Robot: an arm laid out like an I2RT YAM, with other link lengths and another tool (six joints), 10 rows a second.
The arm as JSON. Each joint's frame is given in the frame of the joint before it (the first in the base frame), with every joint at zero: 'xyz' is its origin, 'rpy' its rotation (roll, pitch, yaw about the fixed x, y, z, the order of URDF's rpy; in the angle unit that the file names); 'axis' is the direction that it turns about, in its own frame. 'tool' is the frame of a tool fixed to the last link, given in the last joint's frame.
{
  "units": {
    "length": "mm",
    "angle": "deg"
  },
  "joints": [
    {
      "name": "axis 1",
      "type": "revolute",
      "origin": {
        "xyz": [
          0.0,
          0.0,
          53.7
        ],
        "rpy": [
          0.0,
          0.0,
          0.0
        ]
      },
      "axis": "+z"
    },
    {
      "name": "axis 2",
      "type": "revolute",
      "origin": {
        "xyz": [
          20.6,
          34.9,
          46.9
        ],
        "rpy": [
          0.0,
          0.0,
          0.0
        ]
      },
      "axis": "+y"
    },
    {
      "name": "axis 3",
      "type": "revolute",
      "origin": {
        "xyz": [
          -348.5,
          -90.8,
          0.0
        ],
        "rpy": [
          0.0,
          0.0,
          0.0
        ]
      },
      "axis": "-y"
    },
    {
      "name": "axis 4",
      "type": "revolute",
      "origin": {
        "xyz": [
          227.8,
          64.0,
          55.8
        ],
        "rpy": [
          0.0,
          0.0,
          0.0
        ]
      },
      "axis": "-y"
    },
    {
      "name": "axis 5",
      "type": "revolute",
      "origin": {
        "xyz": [
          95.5,
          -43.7,
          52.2
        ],
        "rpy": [
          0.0,
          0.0,
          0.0
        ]
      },
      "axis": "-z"
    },
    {
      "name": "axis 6",
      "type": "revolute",
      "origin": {
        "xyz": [
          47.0,
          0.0,
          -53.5
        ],
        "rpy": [
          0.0,
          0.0,
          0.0
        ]
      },
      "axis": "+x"
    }
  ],
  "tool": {
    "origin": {
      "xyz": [
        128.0,
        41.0,
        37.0
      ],
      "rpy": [
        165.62,
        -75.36,
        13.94
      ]
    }
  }
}
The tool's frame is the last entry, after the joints.
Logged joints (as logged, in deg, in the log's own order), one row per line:
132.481, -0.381, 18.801, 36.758, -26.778, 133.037
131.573, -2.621, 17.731, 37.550, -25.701, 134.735
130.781, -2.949, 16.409, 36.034, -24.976, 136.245
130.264, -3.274, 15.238, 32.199, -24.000, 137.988
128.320, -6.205, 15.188, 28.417, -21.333, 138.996
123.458, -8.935, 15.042, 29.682, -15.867, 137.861
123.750, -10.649, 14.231, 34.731, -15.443, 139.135
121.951, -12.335, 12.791, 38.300, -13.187, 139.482
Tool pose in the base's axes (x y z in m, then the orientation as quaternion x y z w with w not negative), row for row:
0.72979, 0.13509, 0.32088, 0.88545, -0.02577, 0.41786, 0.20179
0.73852, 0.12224, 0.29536, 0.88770, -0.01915, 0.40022, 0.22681
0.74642, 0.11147, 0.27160, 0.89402, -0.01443, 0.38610, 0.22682
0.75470, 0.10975, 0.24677, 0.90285, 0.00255, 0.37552, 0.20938
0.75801, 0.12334, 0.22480, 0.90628, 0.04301, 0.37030, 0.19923
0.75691, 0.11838, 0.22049, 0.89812, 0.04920, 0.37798, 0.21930
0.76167, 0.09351, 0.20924, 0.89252, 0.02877, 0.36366, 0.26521
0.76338, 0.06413, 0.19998, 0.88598, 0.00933, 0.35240, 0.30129
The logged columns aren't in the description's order. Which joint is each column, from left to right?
Columns, left to right: axis 3, axis 6, axis 1, axis 5, axis 4, axis 2.
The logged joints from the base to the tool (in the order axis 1, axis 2, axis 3, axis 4, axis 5, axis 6), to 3 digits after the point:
18.801, 133.037, 132.481, -26.778, 36.758, -0.381
17.731, 134.735, 131.573, -25.701, 37.550, -2.621
16.409, 136.245, 130.781, -24.976, 36.034, -2.949
15.238, 137.988, 130.264, -24.000, 32.199, -3.274
15.188, 138.996, 128.320, -21.333, 28.417, -6.205
15.042, 137.861, 123.458, -15.867, 29.682, -8.935
14.231, 139.135, 123.750, -15.443, 34.731, -10.649
12.791, 139.482, 121.951, -13.187, 38.300, -12.335

